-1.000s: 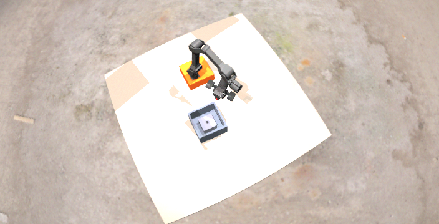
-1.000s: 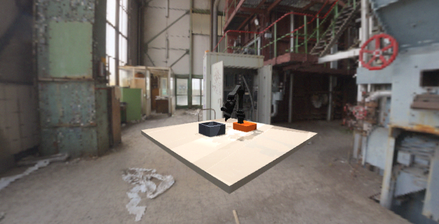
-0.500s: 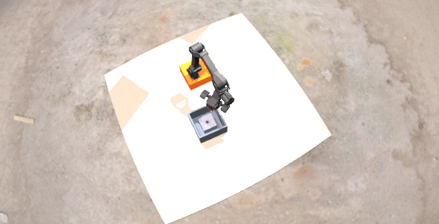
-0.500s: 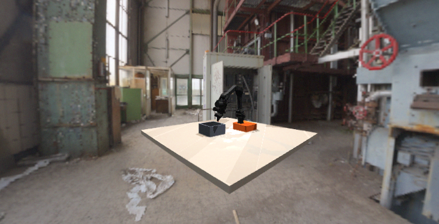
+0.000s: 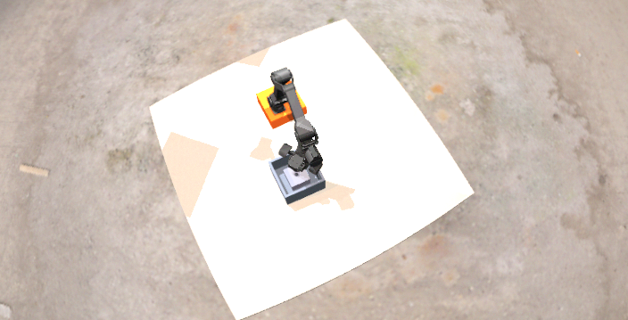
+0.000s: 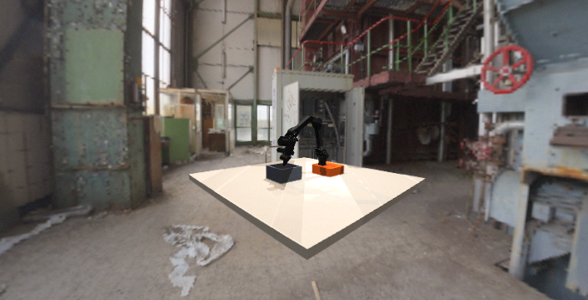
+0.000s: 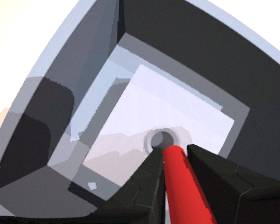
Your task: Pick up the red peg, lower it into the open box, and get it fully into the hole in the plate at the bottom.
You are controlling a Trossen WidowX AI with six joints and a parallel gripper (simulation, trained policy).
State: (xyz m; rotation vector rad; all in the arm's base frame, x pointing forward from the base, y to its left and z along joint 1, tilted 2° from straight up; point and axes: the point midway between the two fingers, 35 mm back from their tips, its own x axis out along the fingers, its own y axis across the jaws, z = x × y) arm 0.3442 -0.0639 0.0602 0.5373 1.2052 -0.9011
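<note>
My gripper tip is 3 cm below the red peg and 1 cm to the right of it. From my gripper tip the other things lie so: pale plate (5 cm below); then grey box (7 cm below).
</note>
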